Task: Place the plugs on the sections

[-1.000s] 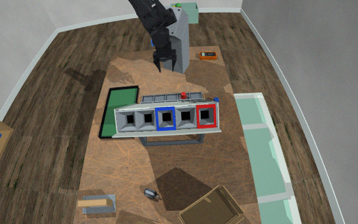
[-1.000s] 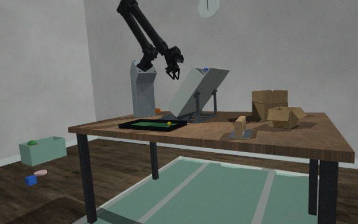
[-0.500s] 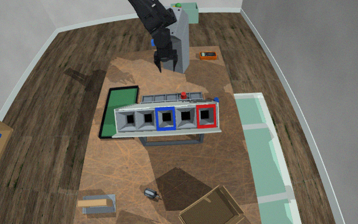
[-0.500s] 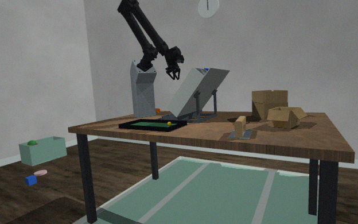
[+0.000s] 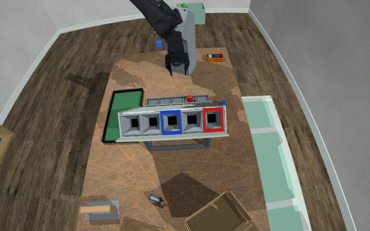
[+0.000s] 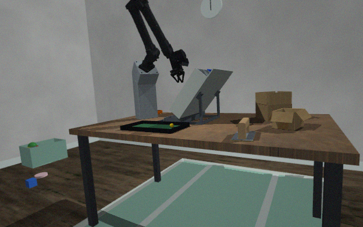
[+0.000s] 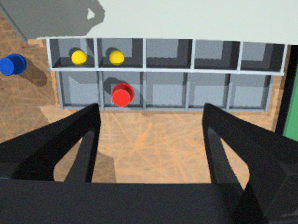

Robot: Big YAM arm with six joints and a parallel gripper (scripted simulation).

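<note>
My gripper is now 70 mm short of the blue plug, 230 mm to the right of it and 270 mm above it. Round my hand: cover 120 mm ahead, 70 mm to the right, 80 mm below; then green marble tray 110 mm behind, 340 mm to the right, 280 mm below; then red plug 40 mm behind, 60 mm to the left, 260 mm below.
</note>
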